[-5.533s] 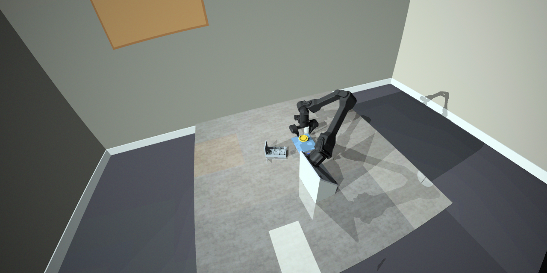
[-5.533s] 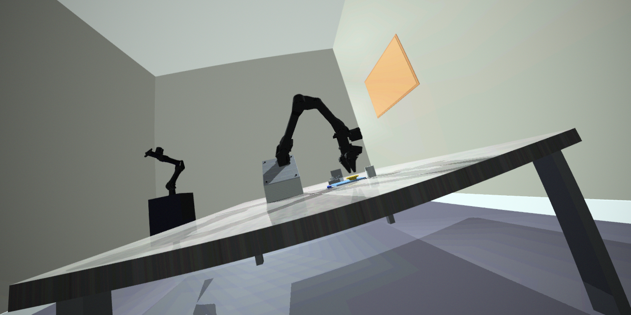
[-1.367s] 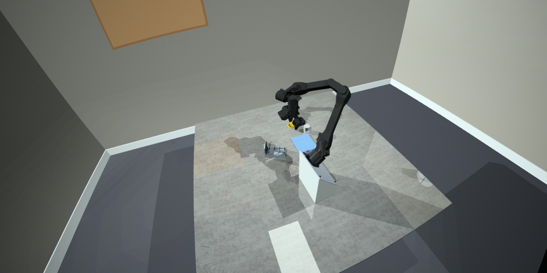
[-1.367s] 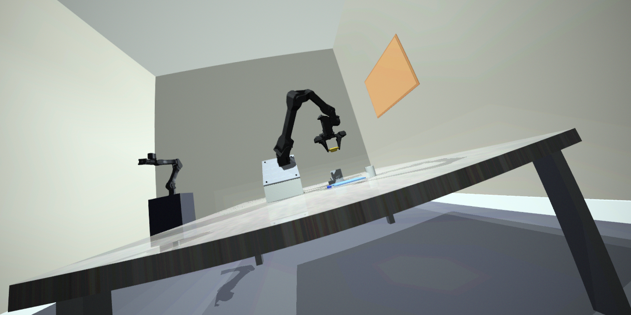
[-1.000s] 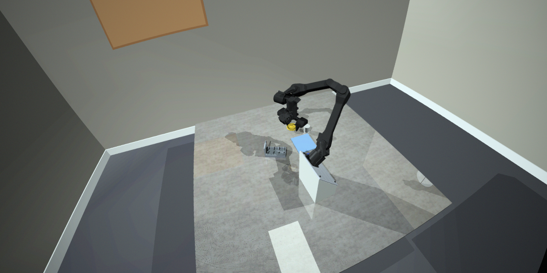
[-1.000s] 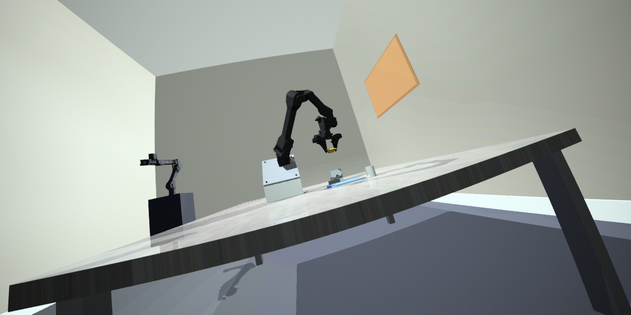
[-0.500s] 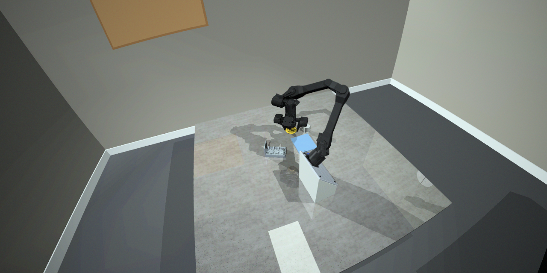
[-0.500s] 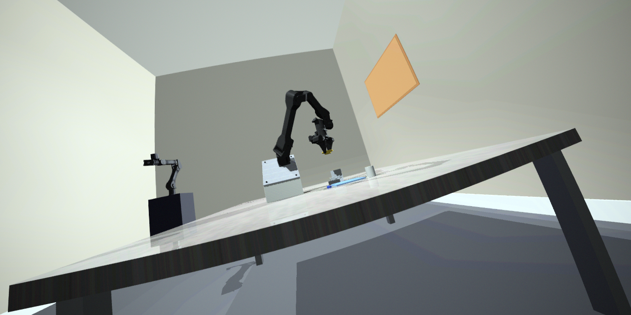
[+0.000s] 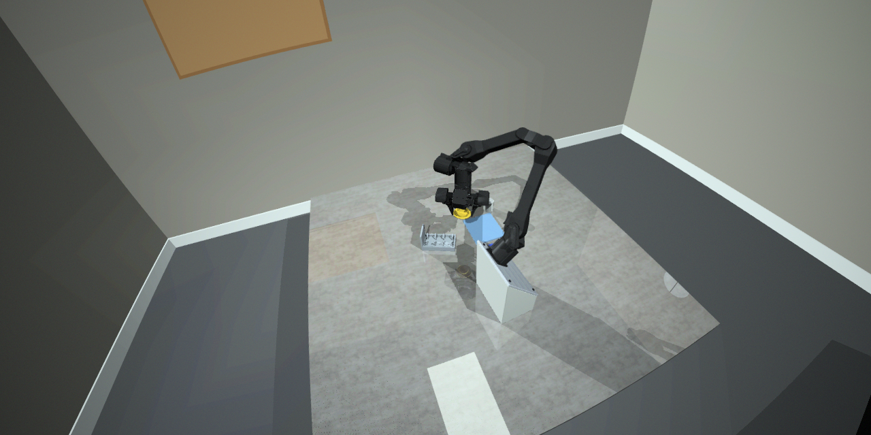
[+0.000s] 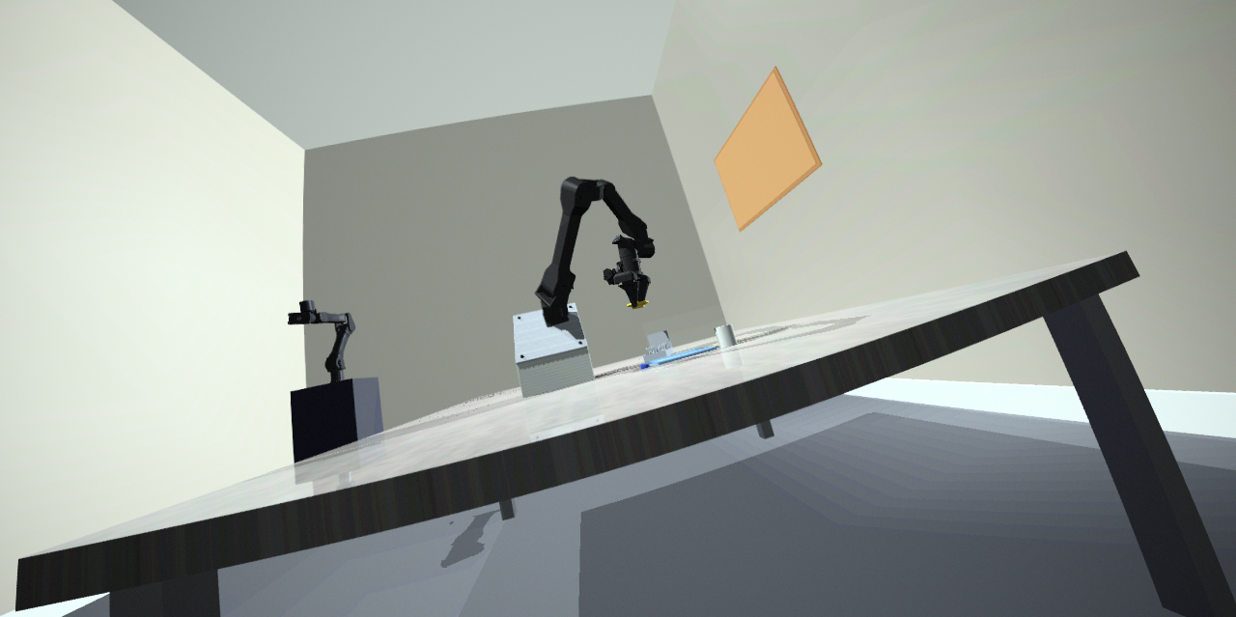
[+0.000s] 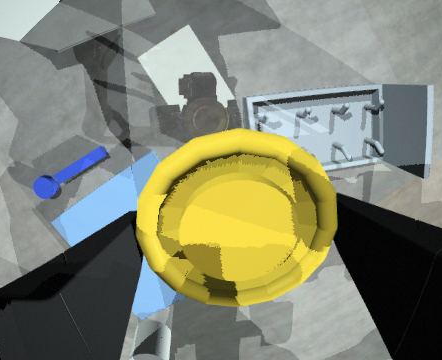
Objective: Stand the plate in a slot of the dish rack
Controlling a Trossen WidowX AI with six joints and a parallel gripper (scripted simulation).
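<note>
My gripper tip is 14 cm above the grey dish rack, 8 cm to the right of it and 5 cm short of it. The rest, counted from my gripper tip: white cylinder 21 cm to the right, 14 cm below, 13 cm ahead; then blue mat 16 cm below, 12 cm to the right, 4 cm ahead; then yellow plate 1 cm above.
</note>
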